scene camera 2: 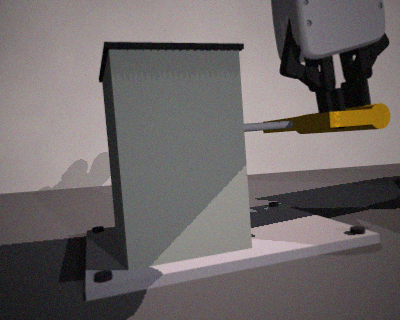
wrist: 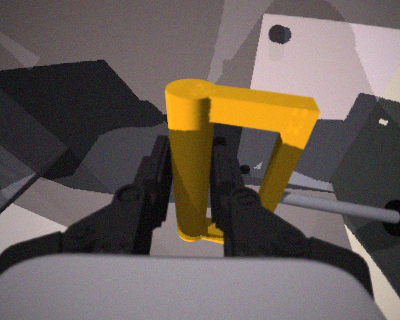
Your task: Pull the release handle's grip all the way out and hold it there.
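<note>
The release handle's yellow grip (scene camera 2: 357, 118) (wrist: 190, 175) is a frame with a round bar on its outer side. It stands out from the grey-green housing (scene camera 2: 180, 150) (wrist: 367, 155), with a length of grey rod (scene camera 2: 254, 127) (wrist: 345, 206) showing between them. My gripper (scene camera 2: 343, 104) (wrist: 191, 156) is shut on the grip's round bar from above, one finger on each side of it. In the wrist view the rod runs to a dark hole in the housing. The rod's inner end is hidden inside the housing.
The housing has a black lid (scene camera 2: 175, 46) and stands on a pale base plate (scene camera 2: 305, 232) (wrist: 320, 65) below the grip. Dark bolts (scene camera 2: 357, 229) (wrist: 279, 34) stick up at the plate's corners. A pale wall rises behind.
</note>
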